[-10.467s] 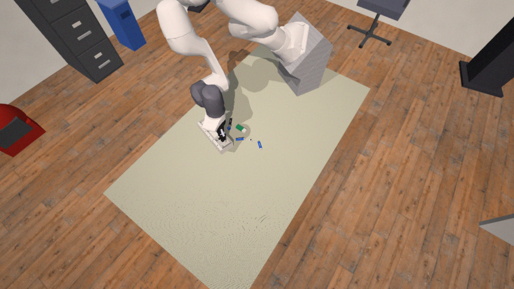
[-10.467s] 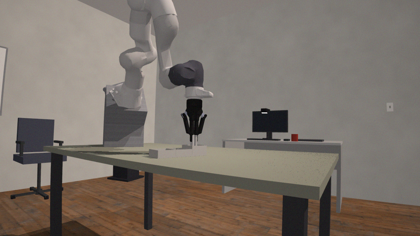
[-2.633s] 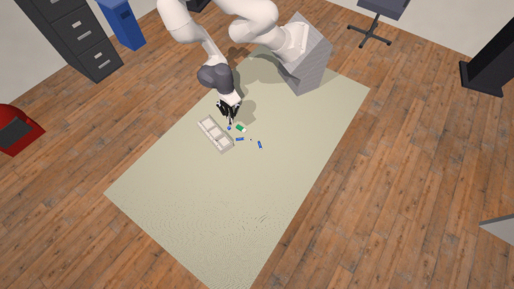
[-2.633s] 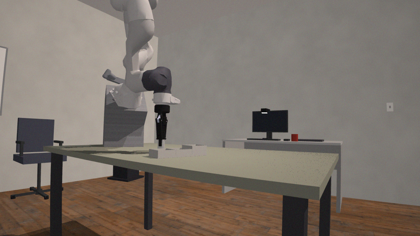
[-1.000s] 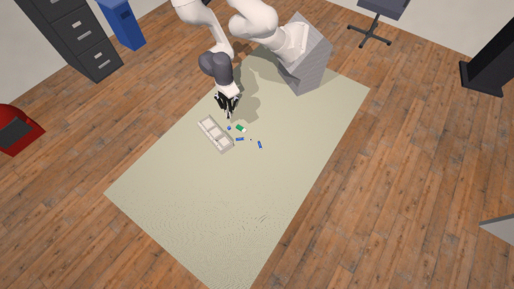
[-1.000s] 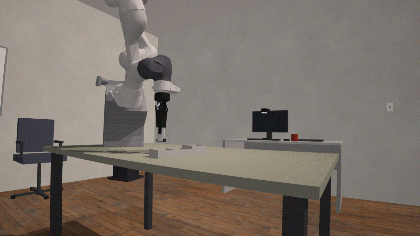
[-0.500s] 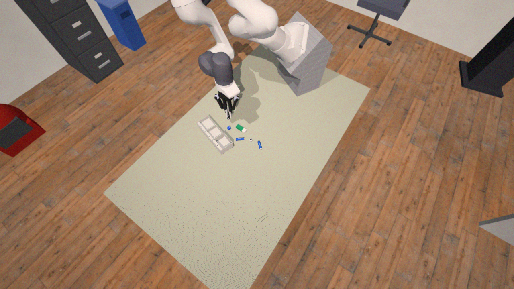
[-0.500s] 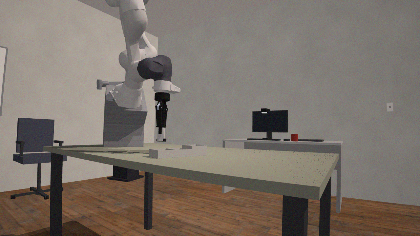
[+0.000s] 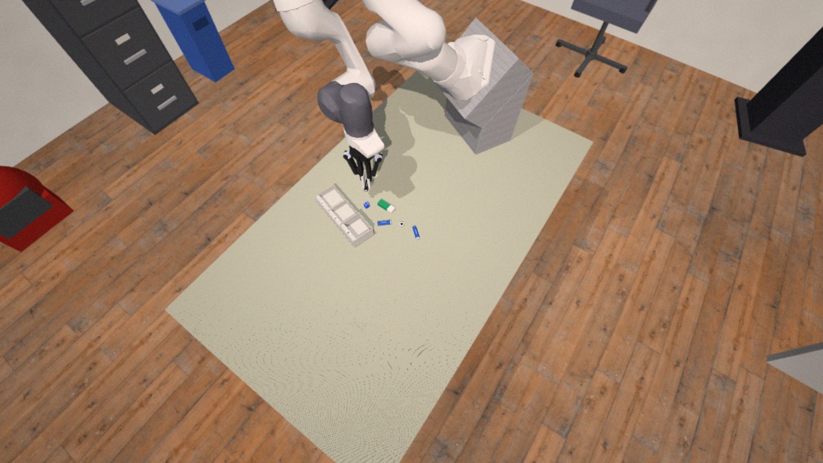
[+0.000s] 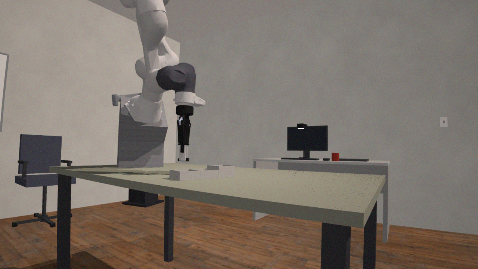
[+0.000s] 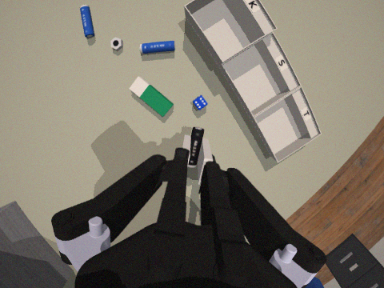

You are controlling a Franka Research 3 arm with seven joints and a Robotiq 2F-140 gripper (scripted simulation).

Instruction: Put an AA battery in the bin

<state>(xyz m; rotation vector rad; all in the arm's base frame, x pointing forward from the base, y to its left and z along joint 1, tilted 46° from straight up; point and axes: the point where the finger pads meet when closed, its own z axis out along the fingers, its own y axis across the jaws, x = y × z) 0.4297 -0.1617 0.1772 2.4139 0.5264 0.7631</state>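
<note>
Now: hand 3 cm above the black AA battery. The rest, counted from my hand: bin tray (12 cm ahead, 4 cm to the right, 7 cm below); white ring (8 cm ahead, 16 cm to the left, 9 cm below); blue die (5 cm ahead, 1 cm to the left, 9 cm below).
</note>
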